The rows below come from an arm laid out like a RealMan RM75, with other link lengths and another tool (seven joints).
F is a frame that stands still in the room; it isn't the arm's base.
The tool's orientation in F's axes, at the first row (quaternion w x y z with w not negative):
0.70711, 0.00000, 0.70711, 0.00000
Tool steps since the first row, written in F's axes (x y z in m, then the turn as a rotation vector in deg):
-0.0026, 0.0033, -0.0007, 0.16, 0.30, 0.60
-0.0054, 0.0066, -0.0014, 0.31, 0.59, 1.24
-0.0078, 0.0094, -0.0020, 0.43, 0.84, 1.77
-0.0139, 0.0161, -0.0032, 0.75, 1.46, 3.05
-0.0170, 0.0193, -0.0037, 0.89, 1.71, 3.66
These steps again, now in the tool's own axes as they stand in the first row. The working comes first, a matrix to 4 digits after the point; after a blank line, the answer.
The tool's axes in the first row as the columns of a matrix, in F's axes (used below as rounded here):
0.0000, 0.0000, 1.0000
0.0000, 1.0000, 0.0000
-1.0000, 0.0000, 0.0000

0.0007, 0.0033, -0.0026, -0.60, 0.30, 0.16
0.0014, 0.0066, -0.0054, -1.24, 0.59, 0.31
0.0020, 0.0094, -0.0078, -1.77, 0.84, 0.43
0.0032, 0.0161, -0.0139, -3.05, 1.46, 0.75
0.0037, 0.0193, -0.0170, -3.66, 1.71, 0.89

